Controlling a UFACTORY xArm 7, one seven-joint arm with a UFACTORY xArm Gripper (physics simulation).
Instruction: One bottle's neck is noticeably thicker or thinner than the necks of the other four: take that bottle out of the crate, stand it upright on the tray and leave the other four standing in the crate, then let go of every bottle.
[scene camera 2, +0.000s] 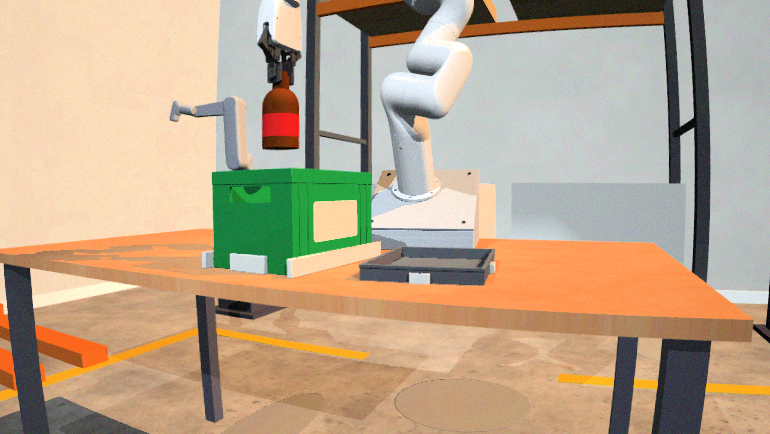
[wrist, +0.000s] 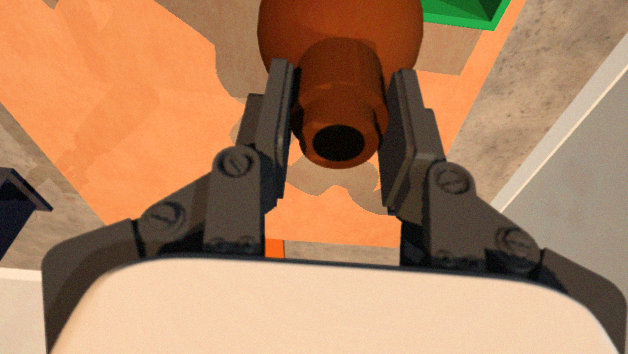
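Where they show: gripper, fingertip midpoint: (scene camera 2: 280, 84) (wrist: 338, 96); arm's base, origin of the base link: (scene camera 2: 416, 189).
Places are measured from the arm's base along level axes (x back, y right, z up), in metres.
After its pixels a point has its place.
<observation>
A brown bottle with a red label (scene camera 2: 280, 126) @(x -0.434, y 0.121, z 0.121 m) hangs upright in the air above the green crate (scene camera 2: 253, 226) @(x -0.545, y 0.099, z -0.064 m), its base clear of the crate's rim. My gripper (scene camera 2: 282, 78) @(x -0.404, y 0.142, z 0.212 m) (wrist: 338, 96) @(x -0.404, y 0.142, z 0.212 m) is shut on its neck. In the wrist view the bottle (wrist: 340, 65) @(x -0.403, y 0.125, z 0.217 m) shows its neck and dark mouth between the two finger pads, and a corner of the crate (wrist: 465, 15) @(x -0.514, y 0.192, z 0.027 m) shows at the top right. The crate's walls hide its inside in the scene view, so the other bottles do not show. The dark grey tray (scene camera 2: 458, 277) @(x -0.520, y -0.250, z -0.132 m) lies on the table to the right of the crate.
White strips (scene camera 2: 334, 259) @(x -0.444, y -0.002, z -0.127 m) stand along the crate's foot, and small white blocks (scene camera 2: 418, 278) @(x -0.535, y -0.194, z -0.134 m) sit against the tray. The robot's base (scene camera 2: 431, 210) @(x -0.072, y -0.064, z -0.052 m) is behind the tray. A grey jointed arm (scene camera 2: 235, 132) stands behind the crate. A tall shelf rack (scene camera 2: 699, 134) rises behind the wooden table (scene camera 2: 603, 280) @(x -0.427, y -0.461, z -0.142 m).
</observation>
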